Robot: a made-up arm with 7 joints. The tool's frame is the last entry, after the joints.
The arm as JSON. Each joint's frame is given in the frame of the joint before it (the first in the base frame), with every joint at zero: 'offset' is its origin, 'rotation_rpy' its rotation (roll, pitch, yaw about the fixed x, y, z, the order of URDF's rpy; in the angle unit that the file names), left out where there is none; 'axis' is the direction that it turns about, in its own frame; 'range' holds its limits. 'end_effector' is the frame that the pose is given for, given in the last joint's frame.
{
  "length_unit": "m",
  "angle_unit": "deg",
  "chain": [
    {
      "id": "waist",
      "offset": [
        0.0,
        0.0,
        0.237
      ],
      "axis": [
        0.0,
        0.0,
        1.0
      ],
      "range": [
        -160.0,
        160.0
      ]
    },
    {
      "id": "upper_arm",
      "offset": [
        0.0,
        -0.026,
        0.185
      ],
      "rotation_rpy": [
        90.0,
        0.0,
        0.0
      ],
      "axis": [
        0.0,
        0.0,
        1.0
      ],
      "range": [
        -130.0,
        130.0
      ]
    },
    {
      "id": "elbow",
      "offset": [
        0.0,
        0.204,
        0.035
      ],
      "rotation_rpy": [
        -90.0,
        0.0,
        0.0
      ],
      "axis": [
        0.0,
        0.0,
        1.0
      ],
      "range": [
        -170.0,
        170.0
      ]
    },
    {
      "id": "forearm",
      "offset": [
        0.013,
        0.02,
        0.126
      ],
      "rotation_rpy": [
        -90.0,
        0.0,
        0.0
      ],
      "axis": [
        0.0,
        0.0,
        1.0
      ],
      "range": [
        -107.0,
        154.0
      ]
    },
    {
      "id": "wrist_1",
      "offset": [
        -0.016,
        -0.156,
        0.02
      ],
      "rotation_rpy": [
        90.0,
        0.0,
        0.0
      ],
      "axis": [
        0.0,
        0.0,
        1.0
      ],
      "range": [
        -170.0,
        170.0
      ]
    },
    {
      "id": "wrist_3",
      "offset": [
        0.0,
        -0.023,
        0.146
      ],
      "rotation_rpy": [
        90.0,
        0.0,
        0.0
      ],
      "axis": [
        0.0,
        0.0,
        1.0
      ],
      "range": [
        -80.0,
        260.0
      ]
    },
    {
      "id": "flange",
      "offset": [
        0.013,
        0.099,
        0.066
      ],
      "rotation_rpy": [
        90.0,
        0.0,
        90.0
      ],
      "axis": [
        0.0,
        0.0,
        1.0
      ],
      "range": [
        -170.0,
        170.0
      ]
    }
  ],
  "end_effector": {
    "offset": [
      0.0,
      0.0,
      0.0
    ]
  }
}
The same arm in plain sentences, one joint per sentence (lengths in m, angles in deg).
The arm has seven revolute joints in a row. What follows holds with every joint at zero, and every direction is one of the base frame's.
Joint 1 is mounted 0.237 m along +z from the base frame's origin and turns about +z, from -160 to 160 deg.
Joint 2 is mounted 0.026 m along -y and 0.185 m along +z from joint 1 and turns about -y, from -130 to 130 deg.
Joint 3 is mounted 0.035 m along -y and 0.204 m along +z from joint 2 and turns about +z, from -170 to 170 deg.
Joint 4 is mounted 0.013 m along +x and 0.02 m along +y and 0.126 m along +z from joint 3 and turns about +y, from -107 to 154 deg.
Joint 5 is mounted 0.016 m along -x and 0.02 m along +y and 0.156 m along +z from joint 4 and turns about +z, from -170 to 170 deg.
Joint 6 is mounted 0.023 m along -y and 0.146 m along +z from joint 5 and turns about -y, from -80 to 260 deg.
Joint 7 is mounted 0.013 m along +x and 0.066 m along -y and 0.099 m along +z from joint 6 and turns about +x, from -170 to 170 deg.
The tool frame, which is the frame that the pose is given for, is mounted at the same point as joint 7; its axes are the base frame's turned by roll 180, pitch -90 and yaw 0 deg (as in URDF: about the fixed x, then y, then z).

